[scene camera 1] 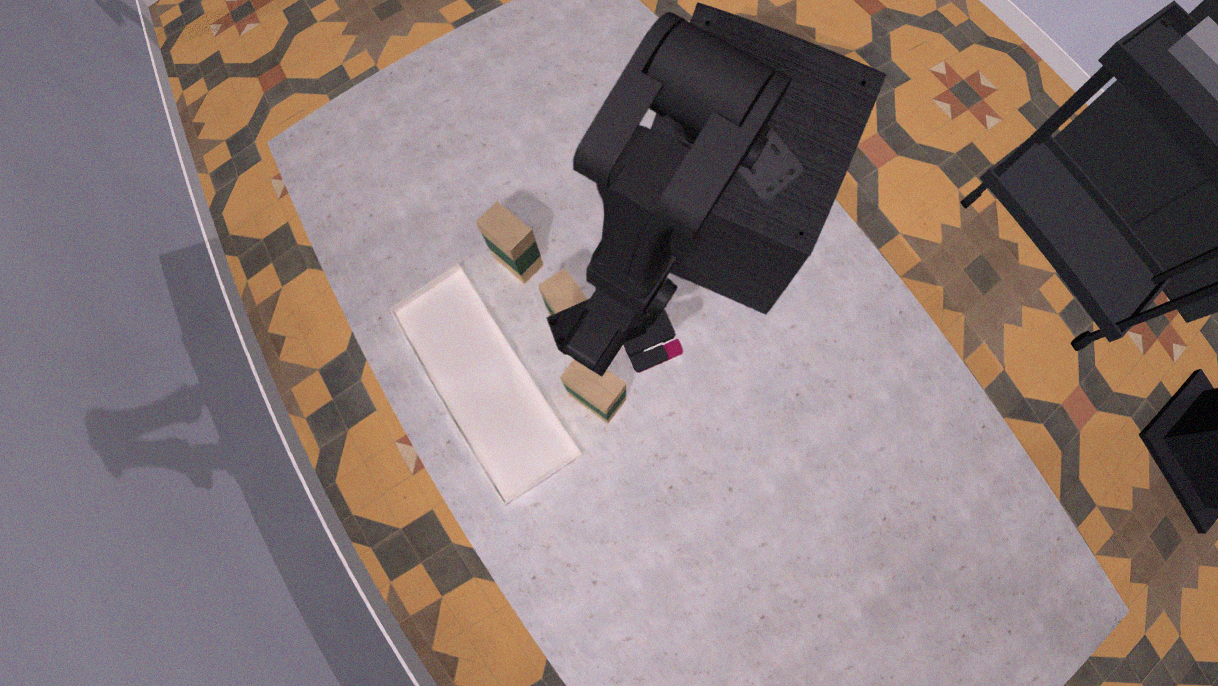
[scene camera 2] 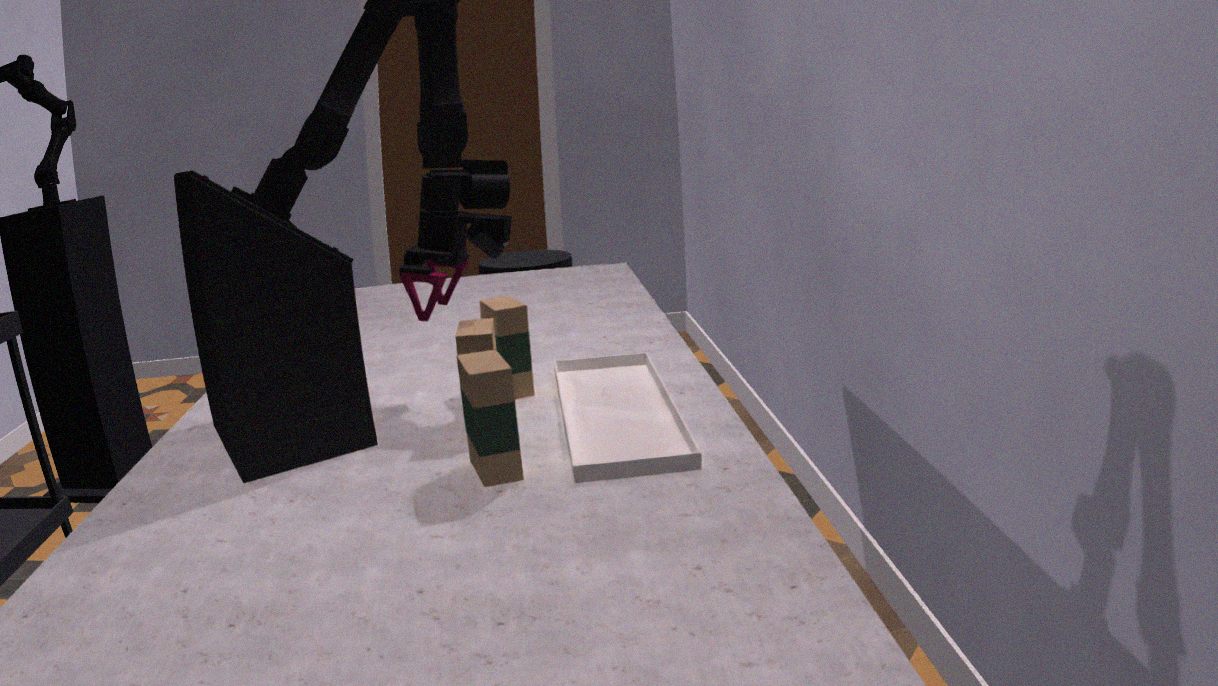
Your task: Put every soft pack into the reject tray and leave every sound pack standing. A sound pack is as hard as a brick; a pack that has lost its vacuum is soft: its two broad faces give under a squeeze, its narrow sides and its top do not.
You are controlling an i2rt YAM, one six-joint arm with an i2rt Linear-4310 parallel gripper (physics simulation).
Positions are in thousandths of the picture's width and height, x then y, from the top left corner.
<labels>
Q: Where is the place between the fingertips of my gripper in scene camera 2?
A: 356, 456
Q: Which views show the white reject tray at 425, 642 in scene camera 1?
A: Scene camera 1 and scene camera 2: all of them.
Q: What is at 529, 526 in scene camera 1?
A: My gripper.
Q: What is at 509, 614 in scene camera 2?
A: A white reject tray.
</labels>
